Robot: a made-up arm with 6 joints. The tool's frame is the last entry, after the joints. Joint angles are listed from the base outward. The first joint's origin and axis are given. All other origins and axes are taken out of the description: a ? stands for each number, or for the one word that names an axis. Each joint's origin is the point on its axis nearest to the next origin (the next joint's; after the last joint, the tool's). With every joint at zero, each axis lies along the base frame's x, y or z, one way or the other. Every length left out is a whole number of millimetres.
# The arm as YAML. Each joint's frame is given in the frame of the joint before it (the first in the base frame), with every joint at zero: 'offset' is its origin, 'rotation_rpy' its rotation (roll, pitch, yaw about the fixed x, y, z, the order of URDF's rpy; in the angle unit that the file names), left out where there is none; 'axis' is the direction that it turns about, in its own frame. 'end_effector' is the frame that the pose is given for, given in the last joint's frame.
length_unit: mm
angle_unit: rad
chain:
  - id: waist
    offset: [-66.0, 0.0, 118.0]
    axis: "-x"
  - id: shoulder
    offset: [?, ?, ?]
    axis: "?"
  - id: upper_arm
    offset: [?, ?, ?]
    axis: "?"
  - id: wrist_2
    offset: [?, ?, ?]
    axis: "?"
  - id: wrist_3
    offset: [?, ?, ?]
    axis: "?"
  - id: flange
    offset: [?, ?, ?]
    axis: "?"
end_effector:
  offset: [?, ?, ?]
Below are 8 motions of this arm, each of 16 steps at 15 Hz.
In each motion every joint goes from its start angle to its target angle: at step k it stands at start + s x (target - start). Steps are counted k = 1, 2, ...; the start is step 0. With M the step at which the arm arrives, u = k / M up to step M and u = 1 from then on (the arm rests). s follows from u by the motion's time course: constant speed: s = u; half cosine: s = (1 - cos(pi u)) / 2; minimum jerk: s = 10 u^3 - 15 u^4 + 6 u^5.
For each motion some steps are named. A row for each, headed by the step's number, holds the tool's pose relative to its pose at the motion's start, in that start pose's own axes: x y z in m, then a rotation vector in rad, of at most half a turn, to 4 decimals.
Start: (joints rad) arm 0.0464 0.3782 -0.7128 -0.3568 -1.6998 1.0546
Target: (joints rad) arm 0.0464 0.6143 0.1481 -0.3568 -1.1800 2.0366
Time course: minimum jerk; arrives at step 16
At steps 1, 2, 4, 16:
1: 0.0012 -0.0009 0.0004 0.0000 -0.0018 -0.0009
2: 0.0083 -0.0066 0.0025 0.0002 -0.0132 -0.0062
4: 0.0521 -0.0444 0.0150 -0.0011 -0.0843 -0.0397
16: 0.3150 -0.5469 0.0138 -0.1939 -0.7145 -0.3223

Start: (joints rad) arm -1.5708 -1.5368 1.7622 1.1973 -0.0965 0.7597
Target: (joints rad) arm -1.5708 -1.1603 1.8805 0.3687 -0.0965 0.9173
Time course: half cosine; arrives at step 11
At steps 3, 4, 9, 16:
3: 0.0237 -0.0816 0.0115 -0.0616 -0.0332 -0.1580
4: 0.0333 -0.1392 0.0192 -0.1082 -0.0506 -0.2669
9: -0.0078 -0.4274 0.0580 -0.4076 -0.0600 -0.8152
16: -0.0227 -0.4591 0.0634 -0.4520 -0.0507 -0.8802

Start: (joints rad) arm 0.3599 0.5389 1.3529 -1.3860 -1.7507 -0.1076
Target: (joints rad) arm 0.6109 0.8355 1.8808 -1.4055 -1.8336 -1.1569
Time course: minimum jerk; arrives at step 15
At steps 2, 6, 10, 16:
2: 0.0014 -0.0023 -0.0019 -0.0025 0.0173 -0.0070
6: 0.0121 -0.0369 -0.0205 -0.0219 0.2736 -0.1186
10: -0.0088 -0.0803 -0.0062 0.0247 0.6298 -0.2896
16: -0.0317 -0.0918 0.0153 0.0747 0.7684 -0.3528

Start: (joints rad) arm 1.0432 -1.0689 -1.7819 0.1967 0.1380 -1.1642
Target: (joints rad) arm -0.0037 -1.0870 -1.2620 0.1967 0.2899 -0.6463
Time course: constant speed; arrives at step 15
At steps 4, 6, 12, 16:
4: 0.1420 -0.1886 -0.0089 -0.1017 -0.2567 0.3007
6: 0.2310 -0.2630 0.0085 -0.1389 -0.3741 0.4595
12: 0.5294 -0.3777 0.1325 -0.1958 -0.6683 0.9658
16: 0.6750 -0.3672 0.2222 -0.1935 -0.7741 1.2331

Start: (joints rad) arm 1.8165 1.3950 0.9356 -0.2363 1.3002 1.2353
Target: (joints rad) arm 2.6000 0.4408 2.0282 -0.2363 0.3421 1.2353
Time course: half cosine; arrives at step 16
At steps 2, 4, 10, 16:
2: -0.0213 -0.0120 -0.0047 0.0087 0.0418 -0.0756
4: -0.0897 -0.0410 -0.0071 0.0151 0.1499 -0.2934
10: -0.4671 -0.0016 0.2216 -0.2801 0.3209 -1.3497
16: -0.6176 0.1721 0.3984 -0.5388 0.0534 -1.8141

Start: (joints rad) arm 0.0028 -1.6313 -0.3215 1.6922 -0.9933 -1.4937
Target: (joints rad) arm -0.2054 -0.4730 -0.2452 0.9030 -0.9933 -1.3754
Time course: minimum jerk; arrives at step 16
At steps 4, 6, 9, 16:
4: -0.0139 -0.0156 -0.0451 -0.0281 0.0168 -0.0152
6: -0.0481 -0.0489 -0.1154 -0.0820 0.0403 -0.0357
9: -0.1495 -0.1402 -0.2255 -0.2110 0.0722 -0.0536
16: -0.2962 -0.2728 -0.2801 -0.3778 0.0909 -0.0308

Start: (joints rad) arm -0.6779 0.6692 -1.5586 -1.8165 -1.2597 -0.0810
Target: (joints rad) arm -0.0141 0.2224 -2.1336 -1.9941 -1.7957 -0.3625
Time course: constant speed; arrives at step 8
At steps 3, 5, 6, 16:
3: -0.2852 0.2766 -0.0522 0.1037 0.0962 0.4755
5: -0.5308 0.3735 -0.0850 0.1677 0.2083 0.8107
6: -0.6616 0.3917 -0.0990 0.1949 0.2783 0.9821
16: -0.9229 0.3659 -0.1205 0.2339 0.4449 1.3292

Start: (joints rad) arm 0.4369 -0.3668 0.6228 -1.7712 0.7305 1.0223
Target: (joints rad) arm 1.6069 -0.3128 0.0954 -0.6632 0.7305 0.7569
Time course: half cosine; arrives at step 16
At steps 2, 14, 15, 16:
2: 0.0014 -0.0208 0.0546 0.0123 -0.0689 -0.0191
14: -0.9637 0.0096 0.7730 -0.3927 -1.6727 -0.0869
15: -0.9986 0.0319 0.7621 -0.4304 -1.7110 -0.0812
16: -1.0101 0.0397 0.7580 -0.4436 -1.7237 -0.0792

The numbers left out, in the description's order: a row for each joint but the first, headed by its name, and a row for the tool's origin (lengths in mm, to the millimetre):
shoulder: xyz 0.0 41.0 10.0, axis +z
upper_arm: xyz -349.0 97.0 0.0, axis +x
wrist_2: xyz 0.0 -380.0 442.0, axis +z
wrist_3: xyz 188.0 74.0 0.0, axis -x
flange: xyz 0.0 18.0 226.0, axis -y
tool: xyz 99.0 0.0 -75.0

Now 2 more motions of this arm.
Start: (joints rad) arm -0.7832 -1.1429 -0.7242 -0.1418 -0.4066 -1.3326
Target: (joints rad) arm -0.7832 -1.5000 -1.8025 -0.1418 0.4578 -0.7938
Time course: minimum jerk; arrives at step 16
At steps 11, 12, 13, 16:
11: 0.2645 0.5810 0.1087 -0.5931 -0.1844 -1.5089
12: 0.3142 0.6117 0.1196 -0.6956 -0.1635 -1.6258
13: 0.3512 0.6304 0.1268 -0.7740 -0.1436 -1.7052
16: 0.3849 0.6449 0.1328 -0.8472 -0.1221 -1.7725

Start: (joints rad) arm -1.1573 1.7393 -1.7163 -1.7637 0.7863 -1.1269
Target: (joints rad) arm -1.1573 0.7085 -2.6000 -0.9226 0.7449 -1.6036
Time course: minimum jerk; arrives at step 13
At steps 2, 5, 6, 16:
2: -0.0360 0.0008 -0.0064 -0.0088 -0.0279 -0.0211
5: -0.3444 0.0692 -0.1090 -0.1277 -0.2857 -0.2284
6: -0.4752 0.1389 -0.1924 -0.2140 -0.4183 -0.3462
16: -0.6901 0.4680 -0.6711 -0.6929 -0.9388 -0.9117

